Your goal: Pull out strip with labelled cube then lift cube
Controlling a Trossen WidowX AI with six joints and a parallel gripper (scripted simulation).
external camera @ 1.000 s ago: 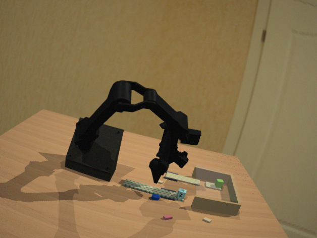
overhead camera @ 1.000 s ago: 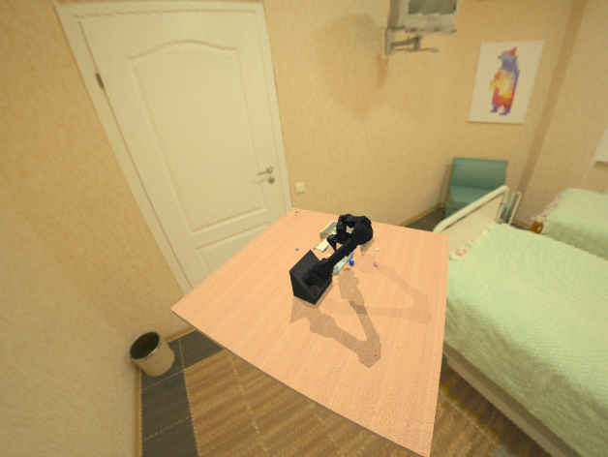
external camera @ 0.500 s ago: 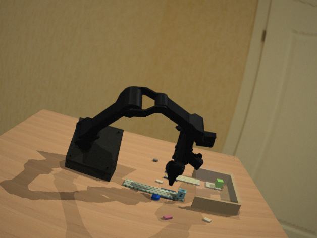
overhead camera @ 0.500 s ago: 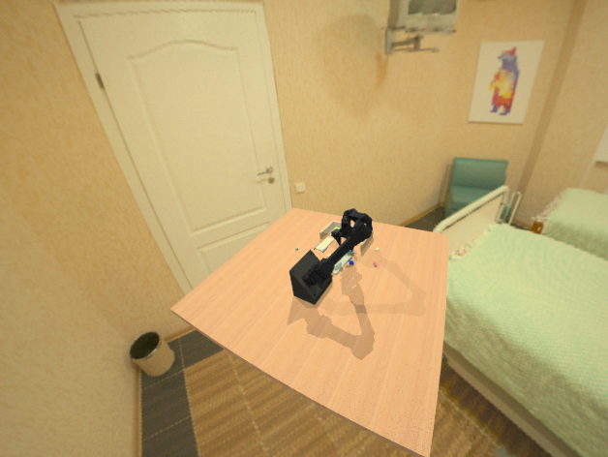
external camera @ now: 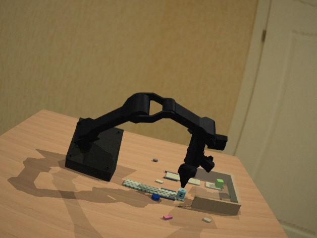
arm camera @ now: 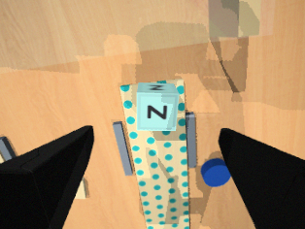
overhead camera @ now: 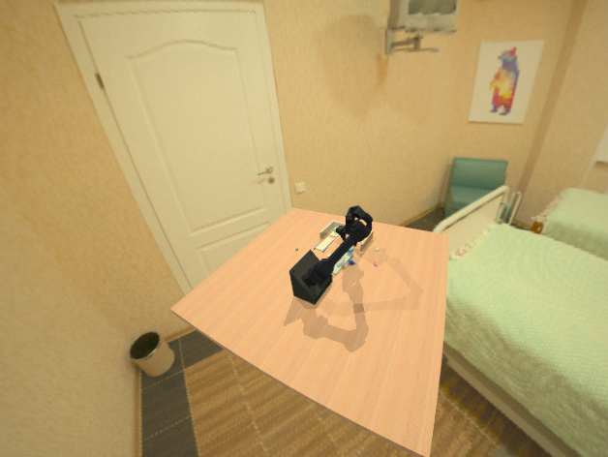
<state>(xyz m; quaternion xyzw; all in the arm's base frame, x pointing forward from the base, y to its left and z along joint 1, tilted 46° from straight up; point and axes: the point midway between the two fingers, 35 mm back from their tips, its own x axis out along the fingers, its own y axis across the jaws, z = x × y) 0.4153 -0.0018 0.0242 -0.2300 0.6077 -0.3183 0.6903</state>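
Now: the light blue labelled cube 4 cm below my gripper tip. Round my gripper tip: pink block: 3 cm behind, 19 cm to the right, 6 cm below; blue disc: 9 cm behind, 6 cm to the right, 6 cm below.
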